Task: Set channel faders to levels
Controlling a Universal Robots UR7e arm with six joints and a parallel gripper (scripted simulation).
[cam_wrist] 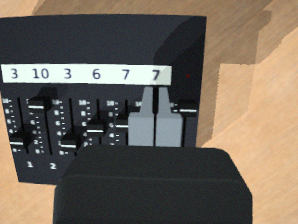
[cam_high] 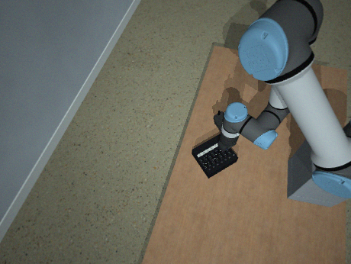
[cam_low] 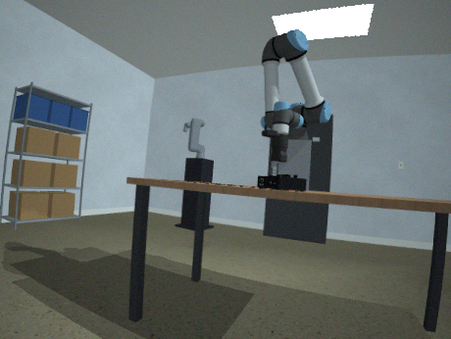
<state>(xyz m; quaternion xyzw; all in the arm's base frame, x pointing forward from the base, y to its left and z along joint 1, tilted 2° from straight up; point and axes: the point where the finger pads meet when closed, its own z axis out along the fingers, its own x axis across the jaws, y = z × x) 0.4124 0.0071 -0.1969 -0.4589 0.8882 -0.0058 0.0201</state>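
The channel 6 cap is 1 cm behind my hand, 1 cm to the left of it and 1 cm below it. Also, from my hand: channel 5 cap: 3 cm to the left, 1 cm below; channel 4 cap: 1 cm ahead, 5 cm to the left, 1 cm below; master cap: 2 cm behind, 2 cm to the right, 1 cm below.
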